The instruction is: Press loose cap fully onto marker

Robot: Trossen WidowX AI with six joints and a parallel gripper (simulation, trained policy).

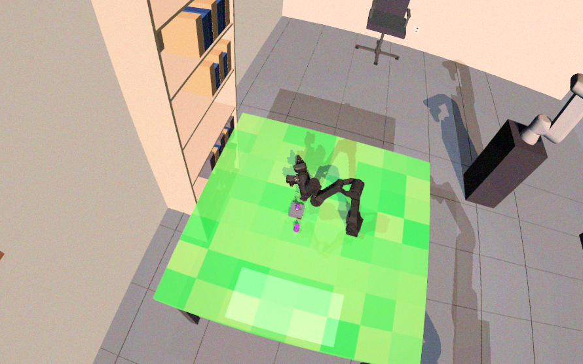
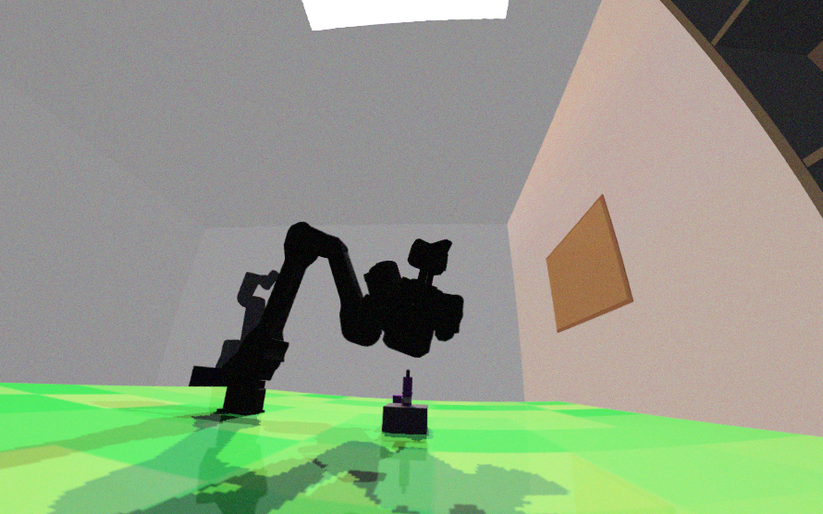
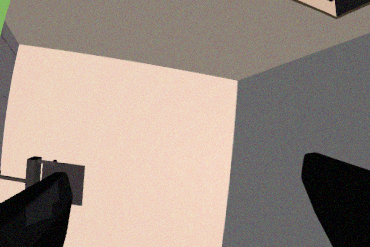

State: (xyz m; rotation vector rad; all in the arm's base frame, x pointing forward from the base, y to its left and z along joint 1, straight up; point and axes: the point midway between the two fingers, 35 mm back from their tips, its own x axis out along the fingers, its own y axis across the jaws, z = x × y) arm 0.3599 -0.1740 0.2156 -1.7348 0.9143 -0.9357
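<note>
The purple cap is 80 mm behind my gripper tip, 290 mm to the left of it and 200 mm below it. Also, from my gripper tip: grey holder block: 60 mm behind, 190 mm to the left, 200 mm below.
</note>
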